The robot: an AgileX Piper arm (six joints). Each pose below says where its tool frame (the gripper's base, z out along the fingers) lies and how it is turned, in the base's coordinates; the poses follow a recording.
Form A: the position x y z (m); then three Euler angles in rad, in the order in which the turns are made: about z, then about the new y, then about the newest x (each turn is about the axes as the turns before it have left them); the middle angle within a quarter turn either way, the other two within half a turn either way.
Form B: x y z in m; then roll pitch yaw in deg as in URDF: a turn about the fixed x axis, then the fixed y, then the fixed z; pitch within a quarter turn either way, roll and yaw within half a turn. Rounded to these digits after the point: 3 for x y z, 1 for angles.
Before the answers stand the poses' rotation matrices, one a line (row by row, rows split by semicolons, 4 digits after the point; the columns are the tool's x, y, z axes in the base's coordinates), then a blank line. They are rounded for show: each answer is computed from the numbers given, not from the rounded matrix.
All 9 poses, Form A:
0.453 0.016 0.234 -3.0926 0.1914 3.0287
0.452 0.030 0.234 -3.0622 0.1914 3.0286
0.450 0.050 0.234 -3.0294 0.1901 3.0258
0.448 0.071 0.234 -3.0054 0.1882 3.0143
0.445 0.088 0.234 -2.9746 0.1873 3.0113
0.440 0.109 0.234 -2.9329 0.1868 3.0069
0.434 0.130 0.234 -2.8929 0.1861 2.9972
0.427 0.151 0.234 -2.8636 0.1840 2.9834
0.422 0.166 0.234 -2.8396 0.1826 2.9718
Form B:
-0.9806 -0.0701 0.1833; -0.0481 0.9914 0.1218; -0.1902 0.1106 -0.9755
-0.9786 -0.1002 0.1795; -0.0779 0.9888 0.1274; -0.1902 0.1107 -0.9755
-0.9758 -0.1329 0.1736; -0.1099 0.9846 0.1358; -0.1890 0.1135 -0.9754
-0.9732 -0.1582 0.1666; -0.1334 0.9795 0.1510; -0.1871 0.1247 -0.9744
-0.9688 -0.1887 0.1605; -0.1633 0.9737 0.1588; -0.1862 0.1277 -0.9742
-0.9613 -0.2297 0.1522; -0.2036 0.9643 0.1695; -0.1857 0.1319 -0.9737
-0.9525 -0.2694 0.1421; -0.2419 0.9526 0.1845; -0.1850 0.1414 -0.9725
-0.9454 -0.2987 0.1305; -0.2698 0.9417 0.2011; -0.1830 0.1549 -0.9708
-0.9389 -0.3224 0.1206; -0.2925 0.9319 0.2146; -0.1816 0.1662 -0.9692

0.453 0.016 0.234 173.5 11.0 -177.2
0.452 0.030 0.234 173.5 11.0 -175.5
0.450 0.050 0.234 173.4 10.9 -173.6
0.448 0.071 0.234 172.7 10.8 -172.2
0.445 0.088 0.234 172.5 10.7 -170.4
0.440 0.109 0.234 172.3 10.7 -168.0
0.434 0.130 0.234 171.7 10.7 -165.8
0.427 0.151 0.234 170.9 10.5 -164.1
0.422 0.166 0.234 170.3 10.5 -162.7

